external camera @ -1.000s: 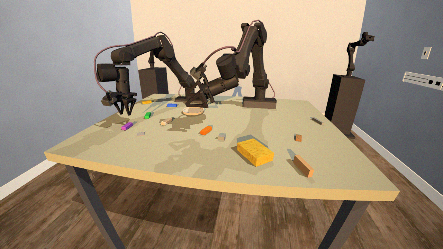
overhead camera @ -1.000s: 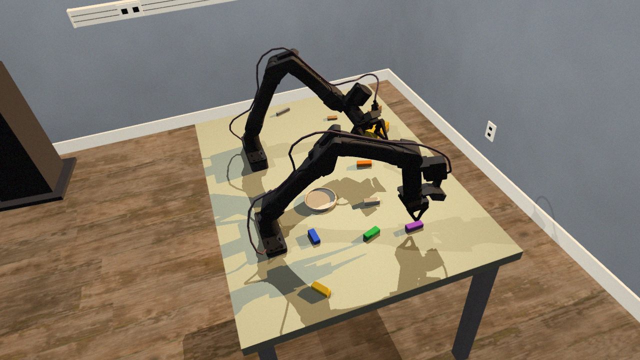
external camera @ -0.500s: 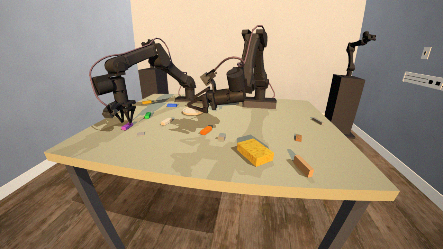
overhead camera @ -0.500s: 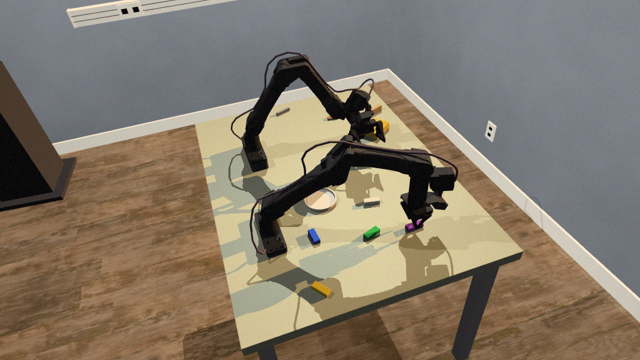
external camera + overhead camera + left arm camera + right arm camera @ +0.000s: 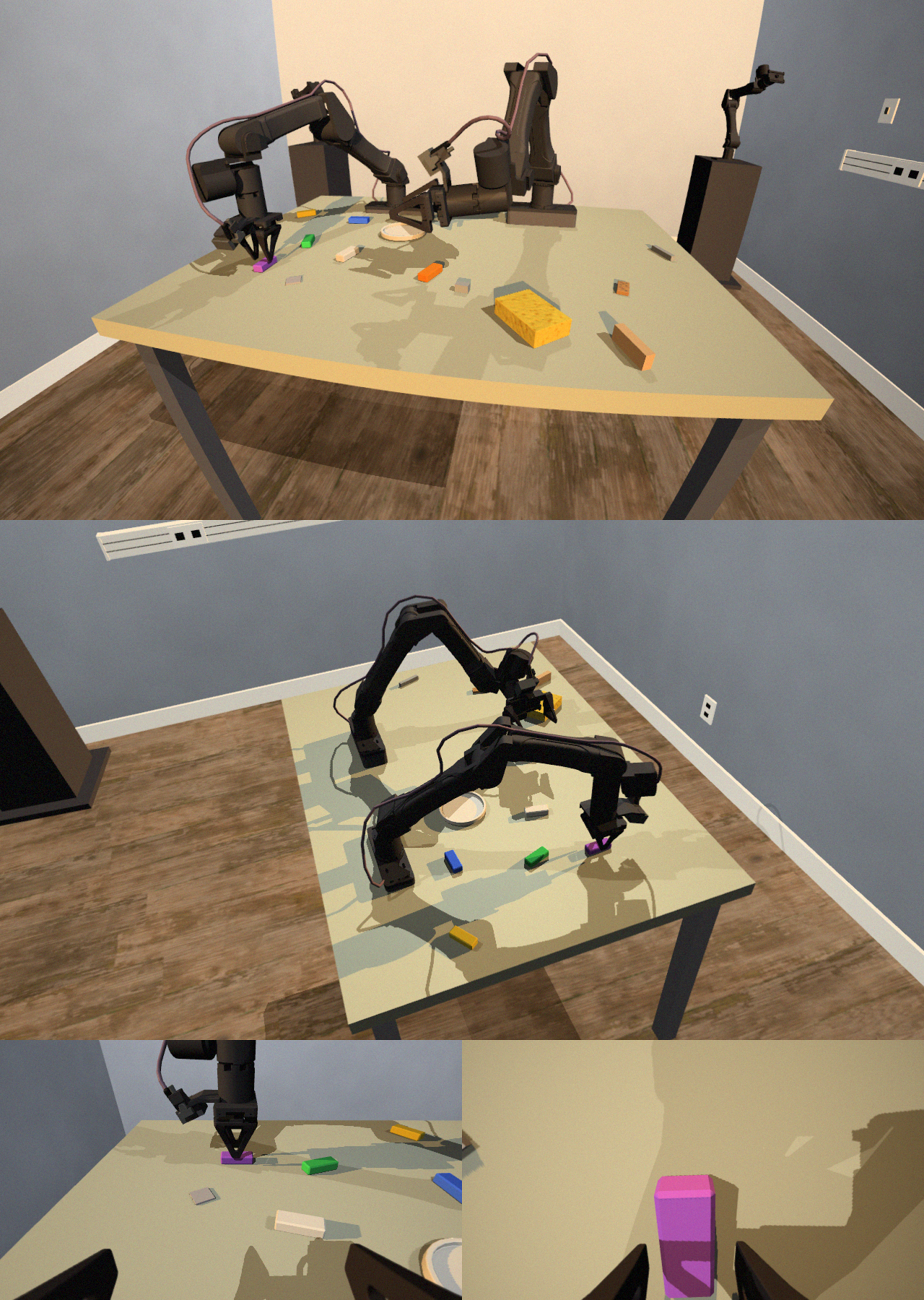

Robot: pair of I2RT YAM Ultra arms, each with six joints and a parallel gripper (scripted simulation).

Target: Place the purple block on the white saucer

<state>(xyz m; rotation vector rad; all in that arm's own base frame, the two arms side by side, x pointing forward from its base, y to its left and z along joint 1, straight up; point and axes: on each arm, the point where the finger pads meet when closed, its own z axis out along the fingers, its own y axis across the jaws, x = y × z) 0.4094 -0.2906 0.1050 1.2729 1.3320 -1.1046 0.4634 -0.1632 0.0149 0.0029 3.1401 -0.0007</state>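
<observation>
The purple block is 20 mm below my right hand. Also, from my right hand: grey tile 40 mm ahead, 110 mm to the left, 20 mm below; green block 150 mm behind, 10 mm to the left, 20 mm below; cream block 100 mm behind, 160 mm to the left, 20 mm below.
</observation>
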